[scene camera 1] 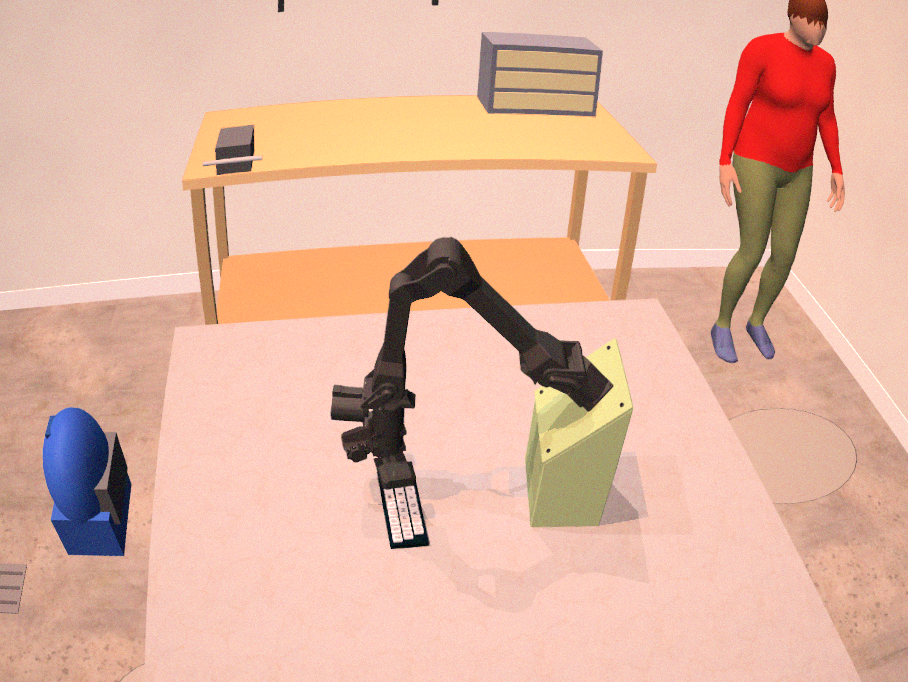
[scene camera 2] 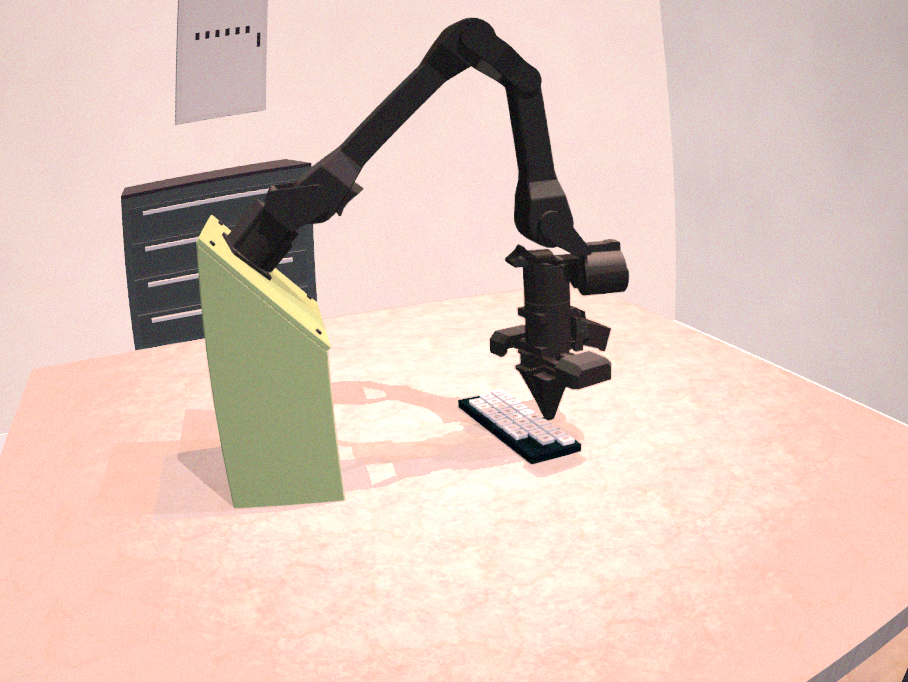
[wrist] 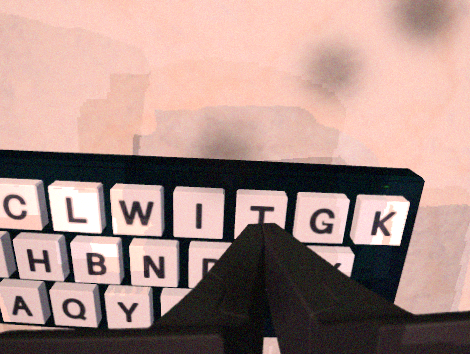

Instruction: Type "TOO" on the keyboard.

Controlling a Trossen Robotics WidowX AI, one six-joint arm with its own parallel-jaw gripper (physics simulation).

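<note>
The keyboard is a dark slab with rows of white letter keys, lying flat on the table. My gripper is shut and empty, pointing down over the end of the keyboard near the K key. In the wrist view its tips overlap the lower part of the T key, between the I key and the G key. The frames do not show clearly whether the tips touch a key. The O key does not show in the wrist view; my fingers hide some keys.
The green slanted pedestal carries the arm's base on the table. A wooden workbench stands behind. A blue object is left of the table, and a person in red stands at the back right.
</note>
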